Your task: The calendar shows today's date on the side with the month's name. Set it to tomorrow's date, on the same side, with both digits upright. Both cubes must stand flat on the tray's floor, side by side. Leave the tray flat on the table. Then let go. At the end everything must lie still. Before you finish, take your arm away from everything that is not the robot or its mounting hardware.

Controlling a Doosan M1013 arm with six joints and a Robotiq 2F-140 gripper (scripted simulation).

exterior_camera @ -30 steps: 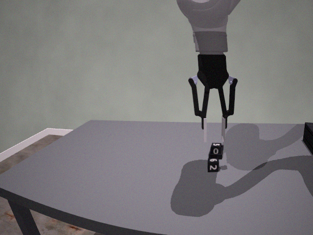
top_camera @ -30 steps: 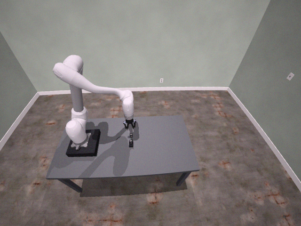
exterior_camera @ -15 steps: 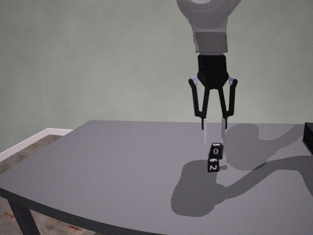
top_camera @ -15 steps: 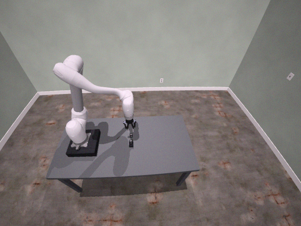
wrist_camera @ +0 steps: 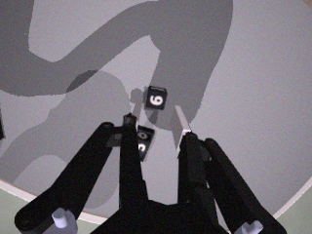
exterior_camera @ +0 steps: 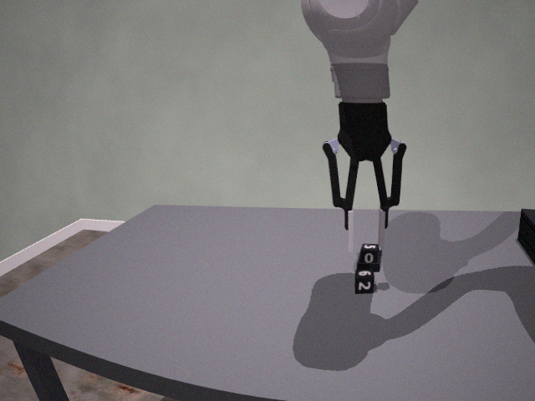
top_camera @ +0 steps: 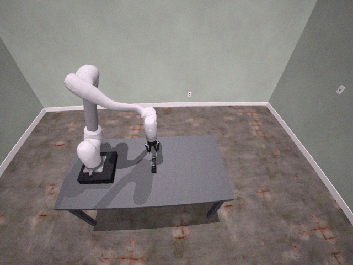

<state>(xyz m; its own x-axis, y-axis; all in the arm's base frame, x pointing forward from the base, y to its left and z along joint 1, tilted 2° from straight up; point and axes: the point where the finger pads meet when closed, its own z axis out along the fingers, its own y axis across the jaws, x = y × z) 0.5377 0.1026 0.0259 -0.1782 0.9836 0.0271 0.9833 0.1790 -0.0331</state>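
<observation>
My hand is 9 cm above the black number cube. Round my hand: tray: 11 cm to the right, 10 cm below.
</observation>
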